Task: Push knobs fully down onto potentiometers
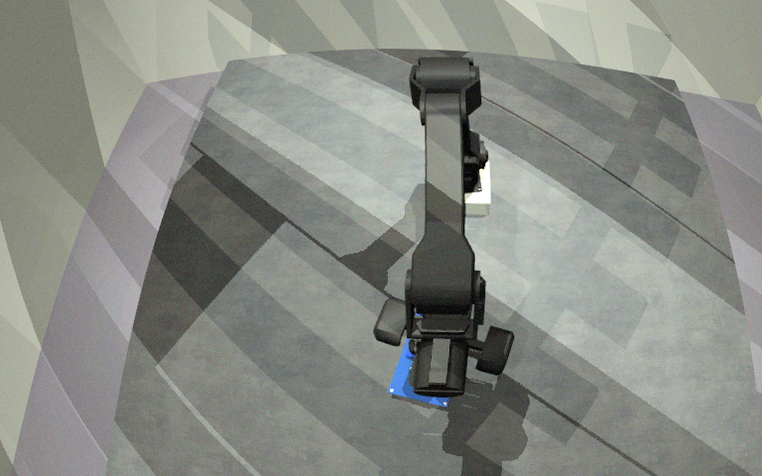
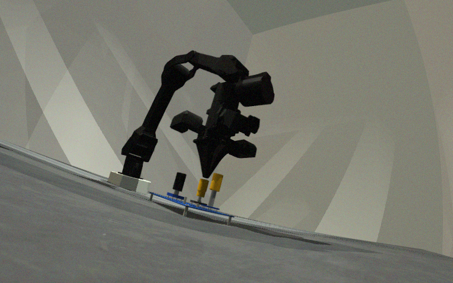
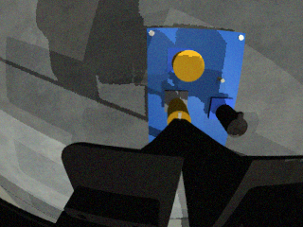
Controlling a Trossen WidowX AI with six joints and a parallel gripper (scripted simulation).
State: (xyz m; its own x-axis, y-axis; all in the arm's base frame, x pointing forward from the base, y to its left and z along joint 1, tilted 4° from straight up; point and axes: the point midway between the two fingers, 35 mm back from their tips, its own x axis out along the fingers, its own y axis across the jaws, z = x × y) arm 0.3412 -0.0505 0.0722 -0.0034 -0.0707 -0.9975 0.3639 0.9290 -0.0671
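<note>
My gripper tip is 20 mm above the yellow knob. The rest, counted from my gripper tip: black knob 20 mm behind, 50 mm to the right, 20 mm below.
</note>
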